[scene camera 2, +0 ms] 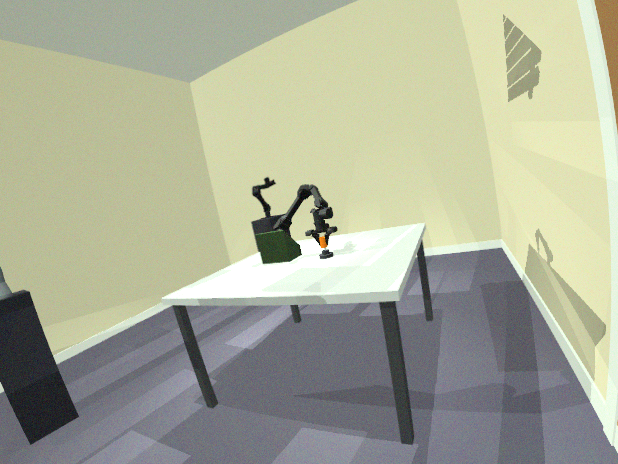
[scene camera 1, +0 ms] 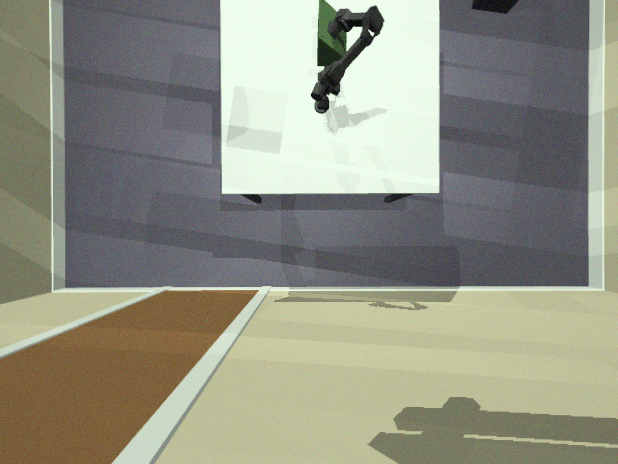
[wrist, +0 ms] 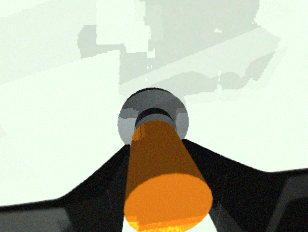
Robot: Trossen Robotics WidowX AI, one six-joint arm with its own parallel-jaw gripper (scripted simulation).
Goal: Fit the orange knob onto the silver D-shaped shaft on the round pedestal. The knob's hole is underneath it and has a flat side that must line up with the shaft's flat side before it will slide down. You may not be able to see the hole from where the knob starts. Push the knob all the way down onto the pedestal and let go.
Scene:
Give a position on a pedestal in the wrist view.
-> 149, 104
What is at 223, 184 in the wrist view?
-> My gripper.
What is my gripper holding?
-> An orange knob.

